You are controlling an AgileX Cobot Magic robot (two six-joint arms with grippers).
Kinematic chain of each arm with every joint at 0, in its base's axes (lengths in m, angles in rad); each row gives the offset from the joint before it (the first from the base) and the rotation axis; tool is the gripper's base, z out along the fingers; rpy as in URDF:
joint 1: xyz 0 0 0.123 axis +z
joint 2: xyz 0 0 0 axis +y
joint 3: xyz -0.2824 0 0.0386 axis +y
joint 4: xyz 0.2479 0 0.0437 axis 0.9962 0 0.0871
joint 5: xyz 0 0 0 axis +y
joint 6: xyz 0.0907 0 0.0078 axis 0.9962 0 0.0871
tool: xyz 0 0 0 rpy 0 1.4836 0
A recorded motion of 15 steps. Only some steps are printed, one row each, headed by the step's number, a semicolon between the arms.
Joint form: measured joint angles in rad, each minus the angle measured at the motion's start. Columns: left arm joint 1, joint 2, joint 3, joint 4, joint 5, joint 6; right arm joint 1, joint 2, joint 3, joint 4, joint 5, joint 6.
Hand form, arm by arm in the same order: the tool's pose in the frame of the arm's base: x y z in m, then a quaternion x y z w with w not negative. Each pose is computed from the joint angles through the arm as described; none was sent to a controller.
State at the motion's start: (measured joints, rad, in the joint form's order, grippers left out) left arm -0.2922 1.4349 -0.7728 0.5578 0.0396 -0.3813; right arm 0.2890 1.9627 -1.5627 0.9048 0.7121 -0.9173
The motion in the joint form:
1: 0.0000 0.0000 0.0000 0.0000 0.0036 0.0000; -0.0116 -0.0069 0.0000 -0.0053 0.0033 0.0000
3: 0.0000 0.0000 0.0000 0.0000 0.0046 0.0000; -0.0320 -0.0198 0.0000 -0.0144 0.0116 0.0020
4: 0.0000 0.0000 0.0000 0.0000 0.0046 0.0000; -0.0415 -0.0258 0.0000 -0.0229 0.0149 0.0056
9: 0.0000 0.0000 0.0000 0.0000 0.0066 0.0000; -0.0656 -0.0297 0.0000 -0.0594 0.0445 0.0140
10: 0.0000 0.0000 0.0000 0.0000 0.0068 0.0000; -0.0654 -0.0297 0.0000 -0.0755 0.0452 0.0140
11: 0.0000 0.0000 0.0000 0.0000 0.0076 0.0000; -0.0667 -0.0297 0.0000 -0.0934 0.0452 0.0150
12: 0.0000 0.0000 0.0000 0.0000 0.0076 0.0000; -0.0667 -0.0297 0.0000 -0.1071 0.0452 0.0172
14: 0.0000 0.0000 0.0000 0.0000 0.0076 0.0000; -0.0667 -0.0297 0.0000 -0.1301 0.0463 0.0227
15: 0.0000 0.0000 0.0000 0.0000 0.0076 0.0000; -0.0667 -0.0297 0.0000 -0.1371 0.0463 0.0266
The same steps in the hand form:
1: 0.2849 -0.0834 0.2377 0.20069 0.86413 -0.01665 0.46122; 0.4121 0.1660 0.2595 -0.29034 0.85081 0.26820 0.34625
3: 0.2848 -0.0834 0.2377 0.20061 0.86435 -0.01640 0.46086; 0.4129 0.1571 0.2646 -0.28659 0.85176 0.26329 0.35079
4: 0.2848 -0.0834 0.2377 0.20061 0.86435 -0.01640 0.46086; 0.4133 0.1527 0.2668 -0.28492 0.85275 0.25966 0.35244
9: 0.2848 -0.0833 0.2376 0.20045 0.86478 -0.01589 0.46013; 0.4138 0.1420 0.2661 -0.28907 0.85828 0.25018 0.34235
10: 0.2848 -0.0833 0.2375 0.20044 0.86483 -0.01584 0.46006; 0.4136 0.1414 0.2654 -0.29423 0.85888 0.24418 0.34078
11: 0.2847 -0.0832 0.2375 0.20037 0.86500 -0.01563 0.45976; 0.4138 0.1401 0.2646 -0.29870 0.85985 0.23721 0.33936
12: 0.2847 -0.0832 0.2375 0.20037 0.86500 -0.01563 0.45976; 0.4137 0.1395 0.2640 -0.30191 0.86062 0.23228 0.33797
14: 0.2847 -0.0832 0.2375 0.20037 0.86500 -0.01563 0.45976; 0.4136 0.1385 0.2630 -0.30671 0.86214 0.22453 0.33500
15: 0.2847 -0.0832 0.2375 0.20037 0.86500 -0.01563 0.45976; 0.4136 0.1381 0.2627 -0.30713 0.86292 0.22246 0.33398

